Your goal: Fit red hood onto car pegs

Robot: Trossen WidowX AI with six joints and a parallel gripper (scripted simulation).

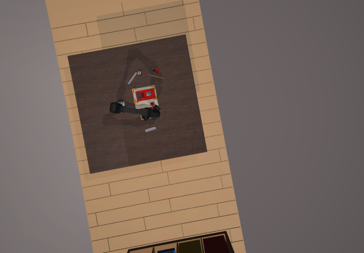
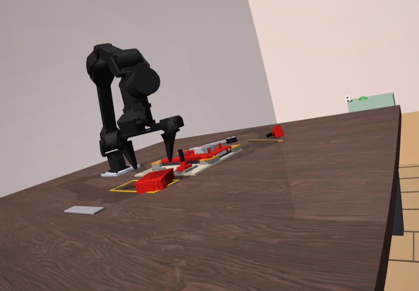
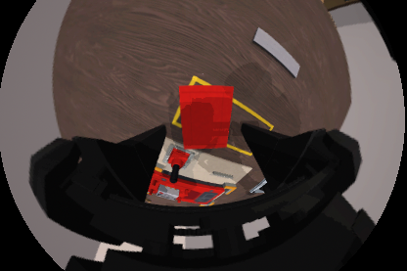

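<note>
My gripper tip is now 30 mm above the red hood and 10 mm past it. The rest, counted from my gripper tip: cream jig plate: 180 mm to the left, 90 mm behind, 40 mm below; then wooden stick: 400 mm to the left, 50 mm below, 20 mm ahead; then grey engine block: 210 mm to the left, 50 mm behind, 30 mm below.
</note>
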